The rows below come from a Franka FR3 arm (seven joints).
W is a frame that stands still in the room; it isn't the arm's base.
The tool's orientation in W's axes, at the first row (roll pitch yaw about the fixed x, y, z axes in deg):
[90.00 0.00 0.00]
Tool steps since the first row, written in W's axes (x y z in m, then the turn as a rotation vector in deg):
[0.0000 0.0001 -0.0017 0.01 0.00 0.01]
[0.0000 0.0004 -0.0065 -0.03 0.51 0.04]
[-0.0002 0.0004 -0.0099 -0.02 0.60 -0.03]
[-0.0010 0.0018 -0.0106 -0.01 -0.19 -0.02]
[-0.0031 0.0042 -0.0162 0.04 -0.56 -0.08]
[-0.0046 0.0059 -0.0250 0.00 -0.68 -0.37]
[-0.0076 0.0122 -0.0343 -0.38 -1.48 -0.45]
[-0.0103 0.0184 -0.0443 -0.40 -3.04 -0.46]
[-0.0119 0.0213 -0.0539 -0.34 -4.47 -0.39]
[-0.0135 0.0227 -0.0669 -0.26 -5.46 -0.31]
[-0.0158 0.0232 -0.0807 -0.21 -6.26 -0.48]
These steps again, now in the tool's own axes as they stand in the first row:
[0.0000 -0.0017 -0.0001 0.01 0.01 0.00]
[0.0000 -0.0065 -0.0004 -0.03 0.04 -0.51]
[-0.0002 -0.0099 -0.0004 -0.02 -0.03 -0.60]
[-0.0010 -0.0106 -0.0018 -0.01 -0.02 0.19]
[-0.0031 -0.0162 -0.0042 0.04 -0.08 0.56]
[-0.0046 -0.0250 -0.0059 0.00 -0.37 0.68]
[-0.0076 -0.0343 -0.0122 -0.38 -0.45 1.48]
[-0.0103 -0.0443 -0.0184 -0.40 -0.46 3.04]
[-0.0119 -0.0539 -0.0213 -0.34 -0.39 4.47]
[-0.0135 -0.0669 -0.0227 -0.26 -0.31 5.46]
[-0.0158 -0.0807 -0.0232 -0.21 -0.48 6.26]

